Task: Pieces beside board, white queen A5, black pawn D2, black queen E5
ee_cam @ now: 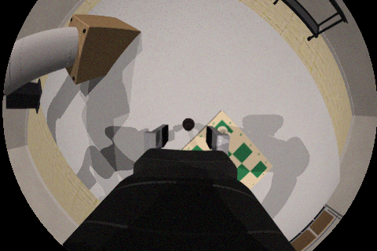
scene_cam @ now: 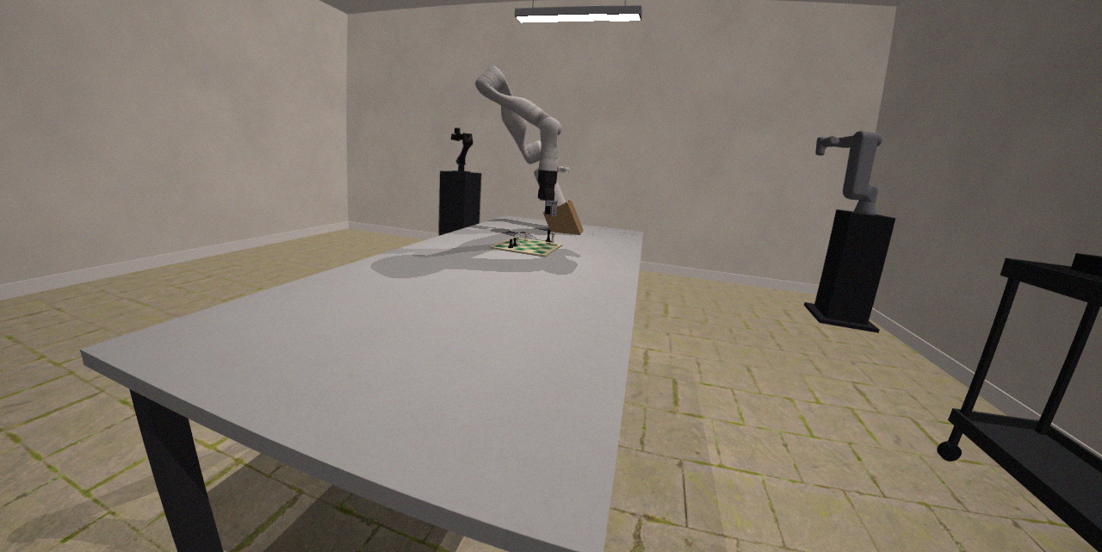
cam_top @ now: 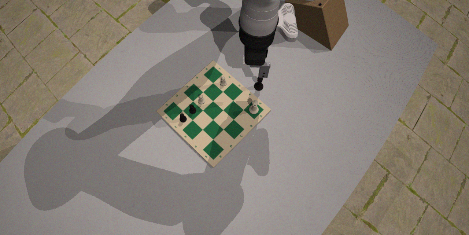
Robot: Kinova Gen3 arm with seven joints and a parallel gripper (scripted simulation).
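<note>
My gripper is now 10 cm above the black queen. Round my hand: chessboard 14 cm ahead, 3 cm to the right, 13 cm below; then white queen 6 cm ahead, 4 cm to the left, 10 cm below.
</note>
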